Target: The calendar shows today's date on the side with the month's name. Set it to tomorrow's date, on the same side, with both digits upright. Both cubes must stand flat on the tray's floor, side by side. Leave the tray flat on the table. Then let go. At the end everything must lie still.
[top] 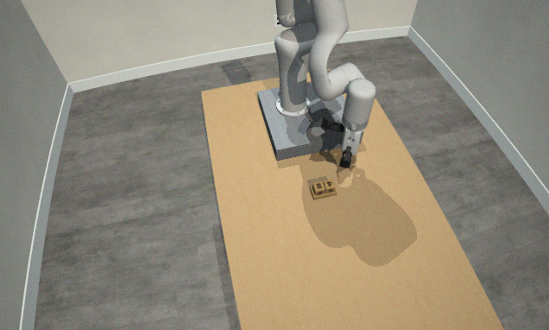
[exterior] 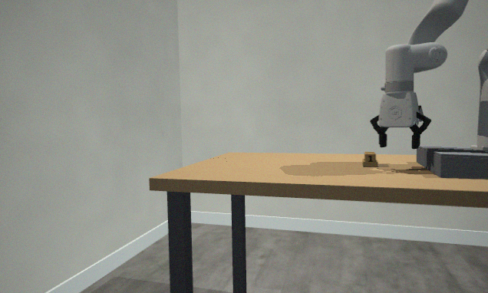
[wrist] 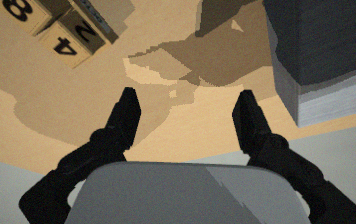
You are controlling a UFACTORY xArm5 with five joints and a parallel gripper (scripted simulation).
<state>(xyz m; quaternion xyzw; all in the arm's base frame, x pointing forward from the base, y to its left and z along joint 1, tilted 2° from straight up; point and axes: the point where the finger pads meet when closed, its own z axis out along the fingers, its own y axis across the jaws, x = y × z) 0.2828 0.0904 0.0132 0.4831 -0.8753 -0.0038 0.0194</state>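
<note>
The wooden cube is 7 cm ahead of my hand, 12 cm to the right of it and 5 cm below it. Round my hand: wooden tray (7 cm ahead, 10 cm to the right, 7 cm below).
</note>
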